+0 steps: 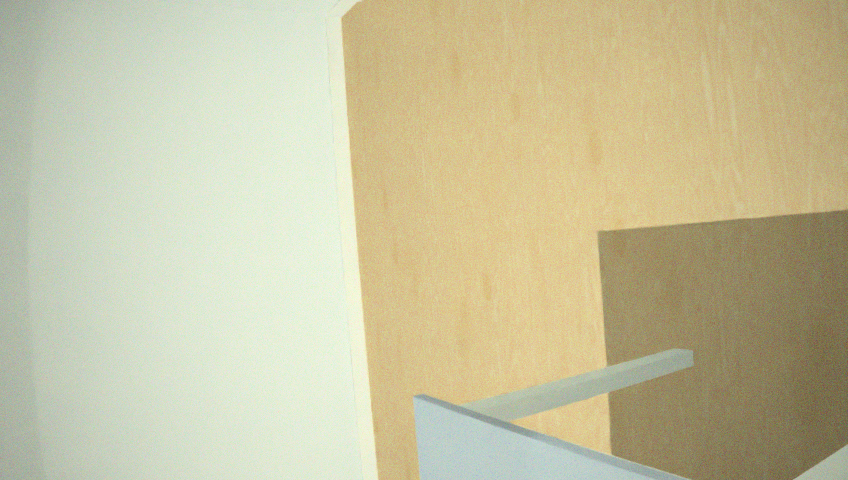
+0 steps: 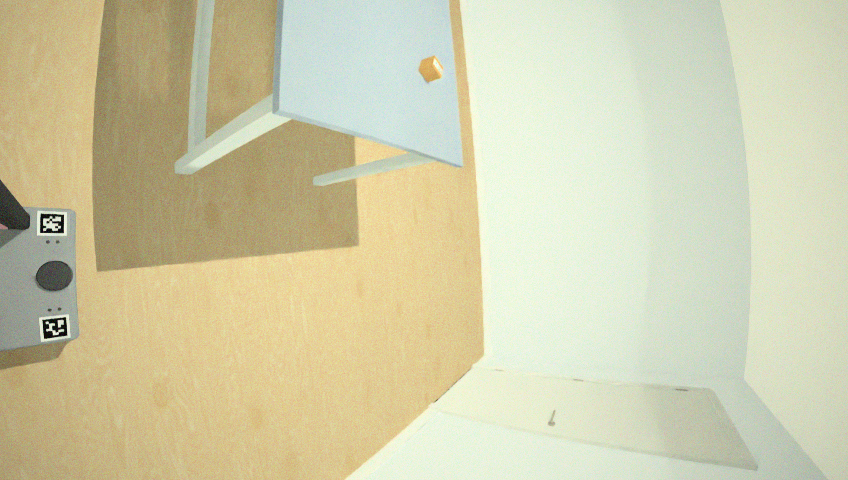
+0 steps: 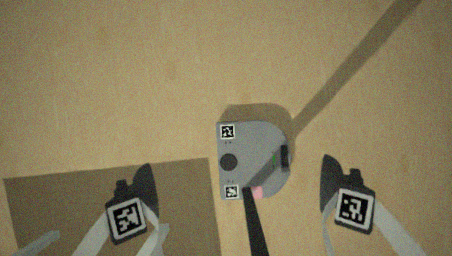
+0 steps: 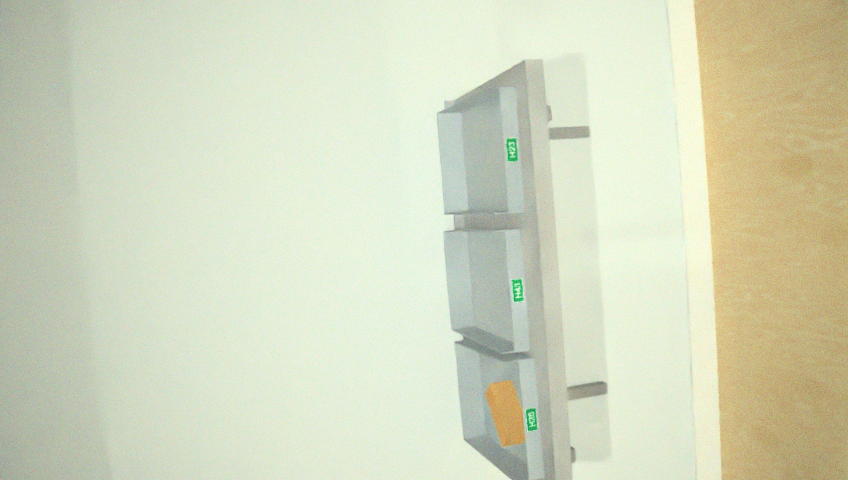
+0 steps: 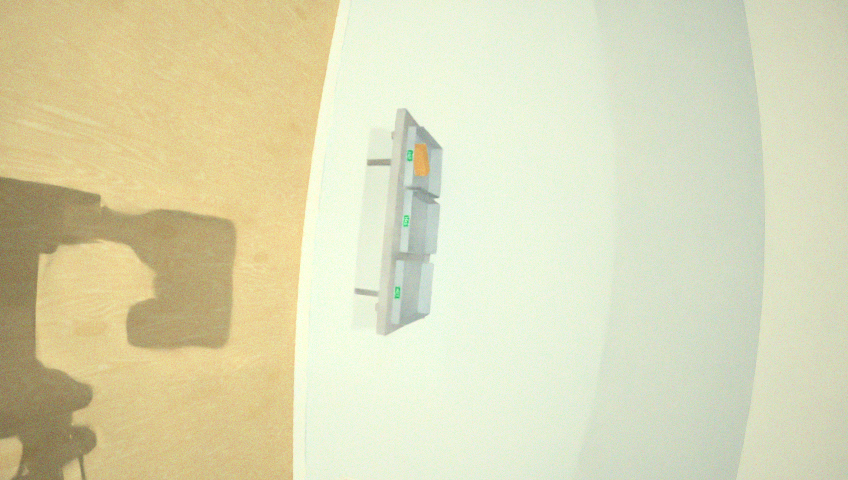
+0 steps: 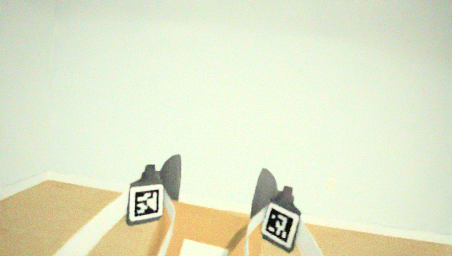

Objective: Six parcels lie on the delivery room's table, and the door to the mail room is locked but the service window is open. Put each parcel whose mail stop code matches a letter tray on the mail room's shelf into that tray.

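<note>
One orange parcel (image 2: 429, 68) lies on the blue table (image 1: 470, 449) (image 2: 357, 53), near its wall-side edge; its code is unreadable. Three grey letter trays stand on the wall shelf (image 4: 538, 202) (image 5: 392, 237). Their green labels read H23 on one end tray (image 4: 484, 160) and H43 on the middle tray (image 4: 490, 261); the other end tray's label (image 4: 531, 419) is blurred. That tray holds an orange parcel (image 4: 505, 413) (image 5: 421, 159). My r1 gripper (image 3: 238, 182) is open and empty, high above the floor. My r2 gripper (image 6: 217, 190) is shut on an orange parcel (image 6: 212, 220) with a white label.
The r1 base (image 2: 53, 246) (image 3: 250, 140) stands on the wooden floor beside the table's shadow. A closed door with a handle (image 2: 552, 418) is in the wall past the table. The shelf is fixed to a white wall; r2's shadow (image 5: 190, 273) falls on the floor before it.
</note>
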